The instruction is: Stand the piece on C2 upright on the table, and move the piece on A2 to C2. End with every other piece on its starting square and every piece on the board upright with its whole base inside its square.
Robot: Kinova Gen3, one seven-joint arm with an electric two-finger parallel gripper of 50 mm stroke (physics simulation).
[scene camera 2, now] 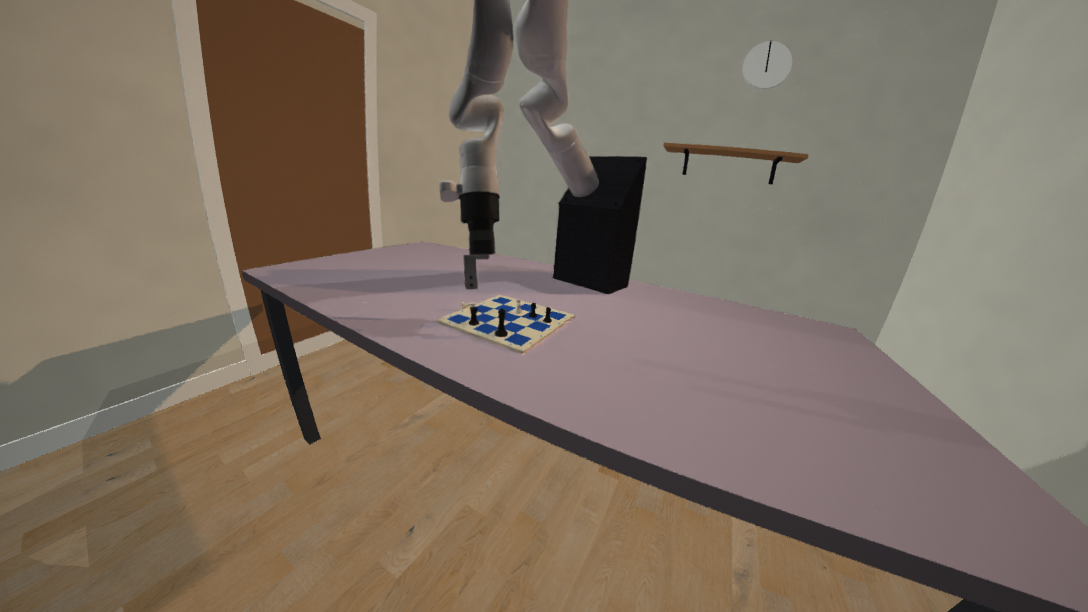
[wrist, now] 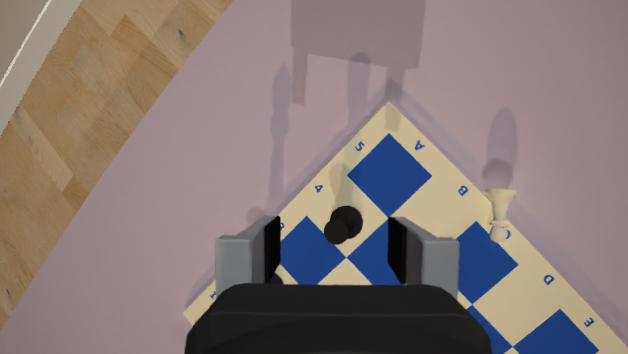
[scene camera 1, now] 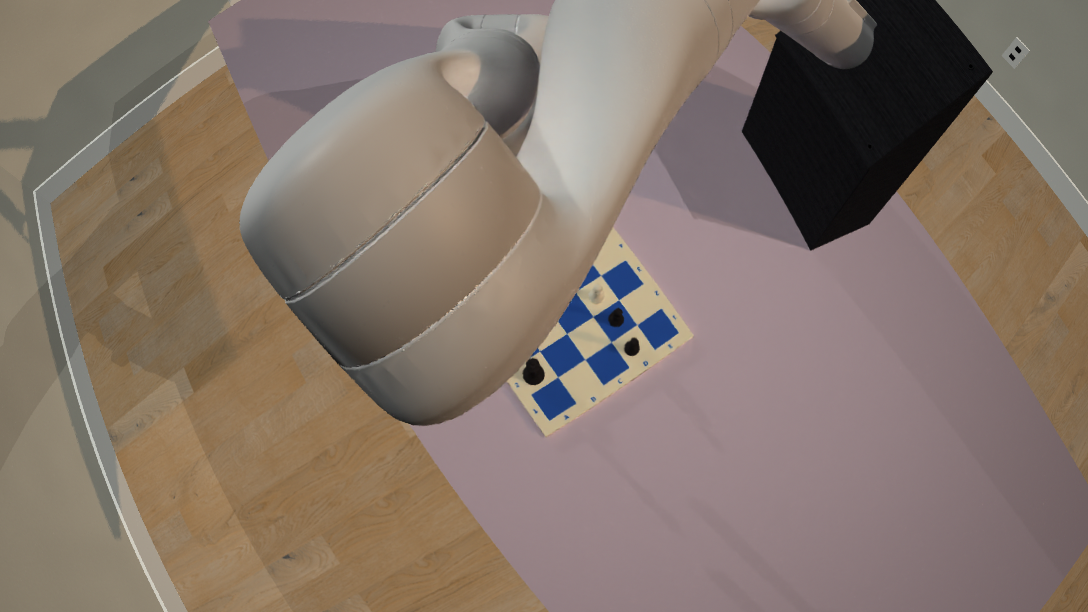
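Where they show: gripper, fingertip midpoint: [scene camera 2: 471, 288] [wrist: 334, 239]; arm's base at its link origin: [scene camera 2: 585, 186] [scene camera 1: 841, 35].
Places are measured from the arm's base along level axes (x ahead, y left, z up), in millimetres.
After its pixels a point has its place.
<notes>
My gripper [scene camera 2: 470, 286] @(z -226, x 478, y -93 mm) [wrist: 334, 239] @(z -226, x 478, y -93 mm) is open and empty, fingers down, above the board's A side. The arm hides it in scene camera 1. The blue-and-cream board [scene camera 1: 579, 408] @(z -299, x 487, y 54 mm) [scene camera 2: 519, 339] @(z -299, x 501, y 28 mm) [wrist: 441, 167] @(z -299, x 455, y -149 mm) lies on the table. Its C2 square [scene camera 1: 587, 337] @(z -299, x 421, y -3 mm) is bare. A tall black piece [scene camera 1: 533, 371] @(z -261, x 502, y -8 mm) [scene camera 2: 501, 325] @(z -278, x 503, y -10 mm) [wrist: 275, 280] @(z -294, x 496, y -23 mm) stands upright on A2, partly hidden by a finger in the wrist view. A white piece [scene camera 2: 467, 305] @(z -293, x 415, y -146 mm) [wrist: 500, 212] @(z -290, x 412, y -148 mm) lies on its side across the board's outer edge near the letter C, beyond row 5.
A black piece [scene camera 2: 473, 315] @(z -280, x 486, y -83 mm) [wrist: 344, 223] @(z -266, x 481, y -92 mm) stands on A4. A white piece [scene camera 1: 596, 293] @(z -277, x 382, y -31 mm) [scene camera 2: 518, 306] @(z -284, x 381, y -32 mm) stands on D3, a black piece [scene camera 1: 615, 318] @(z -286, x 384, y 5 mm) [scene camera 2: 533, 309] @(z -282, x 383, y 6 mm) on D2 and another black piece [scene camera 1: 631, 347] @(z -278, x 397, y 45 mm) [scene camera 2: 547, 314] @(z -282, x 395, y 43 mm) on D1. A black block [scene camera 1: 859, 114] @(z -36, x 61, y 78 mm) [scene camera 2: 597, 235] @(z -139, x 75, y 70 mm) stands behind the board.
</notes>
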